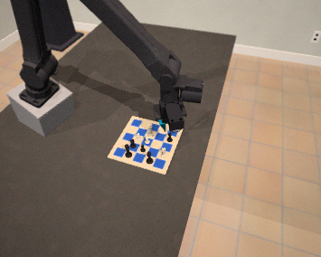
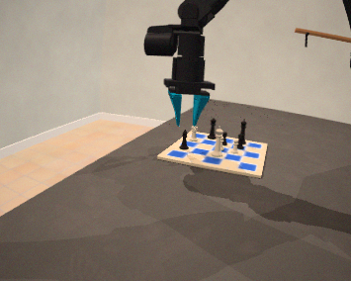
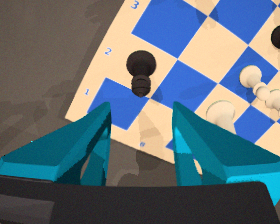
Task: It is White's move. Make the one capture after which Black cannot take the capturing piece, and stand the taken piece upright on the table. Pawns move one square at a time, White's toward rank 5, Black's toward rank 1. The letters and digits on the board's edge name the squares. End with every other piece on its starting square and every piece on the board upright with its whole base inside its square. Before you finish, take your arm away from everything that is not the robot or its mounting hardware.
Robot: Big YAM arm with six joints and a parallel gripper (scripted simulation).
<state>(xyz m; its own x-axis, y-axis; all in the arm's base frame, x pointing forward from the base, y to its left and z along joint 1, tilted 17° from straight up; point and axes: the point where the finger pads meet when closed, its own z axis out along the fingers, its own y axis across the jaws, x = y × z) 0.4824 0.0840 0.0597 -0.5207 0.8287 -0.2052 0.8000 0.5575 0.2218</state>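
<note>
Now: hand 80 mm past the tall white piece and 30 mm above it. Also, from my hand: blue-and-cream chessboard (70 mm behind, 60 mm below, 40 mm to the right); then tall black piece (120 mm to the right, 110 mm behind, 30 mm below).
</note>
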